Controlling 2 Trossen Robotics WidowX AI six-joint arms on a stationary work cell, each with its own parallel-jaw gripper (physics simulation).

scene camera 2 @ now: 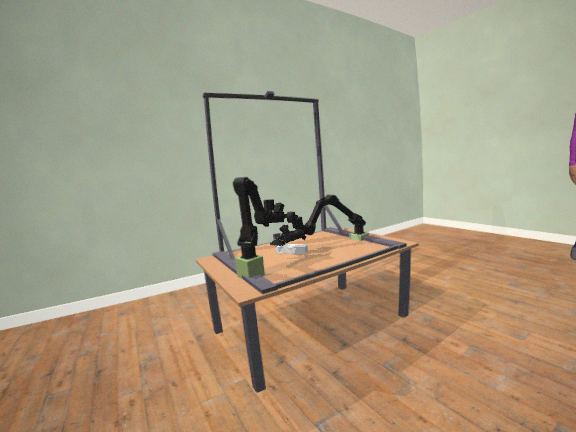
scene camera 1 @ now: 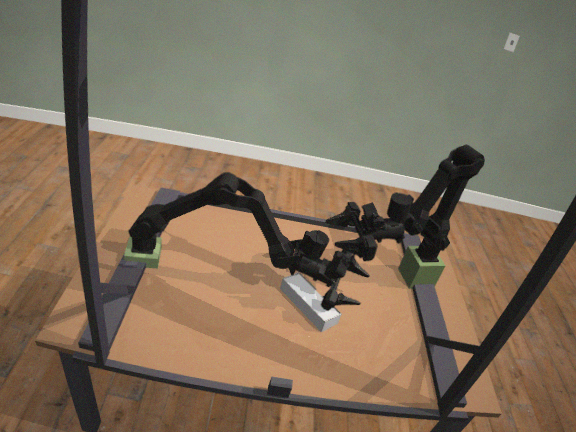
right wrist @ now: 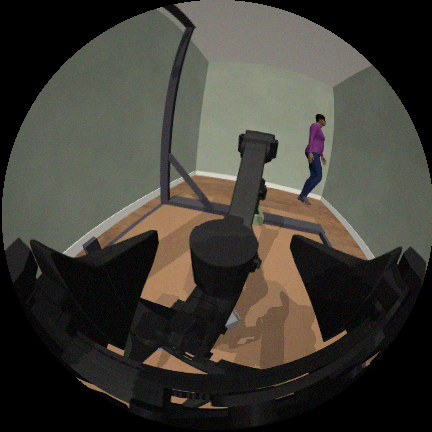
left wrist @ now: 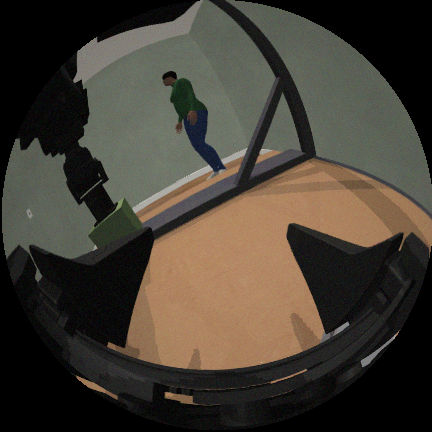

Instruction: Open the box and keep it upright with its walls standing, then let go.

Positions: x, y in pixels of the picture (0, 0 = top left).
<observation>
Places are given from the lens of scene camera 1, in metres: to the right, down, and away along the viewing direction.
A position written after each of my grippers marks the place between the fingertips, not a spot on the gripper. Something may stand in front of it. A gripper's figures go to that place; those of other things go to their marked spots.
my left gripper (scene camera 1: 364, 290): 0.22, 0.21, 1.22
my right gripper (scene camera 1: 330, 232): 0.11, 0.04, 1.17
</observation>
